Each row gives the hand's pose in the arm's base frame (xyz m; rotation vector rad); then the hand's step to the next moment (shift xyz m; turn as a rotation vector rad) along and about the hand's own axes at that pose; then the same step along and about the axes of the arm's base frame.
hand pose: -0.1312 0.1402 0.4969 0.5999 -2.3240 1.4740
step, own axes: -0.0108 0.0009 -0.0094 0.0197 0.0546 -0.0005
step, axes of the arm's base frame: 0.0093 0.0108 -0.0020 -0.0447 0.0177 -0.0325
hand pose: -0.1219 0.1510 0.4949 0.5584 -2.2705 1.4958
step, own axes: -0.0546 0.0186 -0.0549 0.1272 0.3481 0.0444
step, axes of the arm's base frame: 0.0418 0.0643 -0.0215 -0.2904 0.0684 -0.2243
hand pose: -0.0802 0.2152 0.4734 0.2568 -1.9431 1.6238
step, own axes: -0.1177 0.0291 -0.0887 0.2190 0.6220 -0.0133
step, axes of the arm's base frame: 0.1083 0.0653 -0.0811 -0.4834 0.2080 -0.3976
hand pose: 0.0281 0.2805 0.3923 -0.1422 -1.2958 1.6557
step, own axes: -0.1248 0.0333 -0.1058 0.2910 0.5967 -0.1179
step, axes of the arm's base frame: 0.1069 -0.0190 -0.1268 -0.4405 0.3300 -0.3895
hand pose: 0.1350 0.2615 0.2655 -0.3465 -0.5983 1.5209
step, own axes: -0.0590 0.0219 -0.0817 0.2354 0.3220 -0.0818
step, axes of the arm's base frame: 0.0311 -0.0449 -0.0875 -0.2316 0.2582 -0.2133
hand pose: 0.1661 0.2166 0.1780 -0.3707 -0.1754 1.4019
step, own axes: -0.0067 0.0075 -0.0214 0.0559 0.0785 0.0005
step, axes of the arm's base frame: -0.0009 -0.0089 -0.0219 -0.0636 0.0646 -0.0328
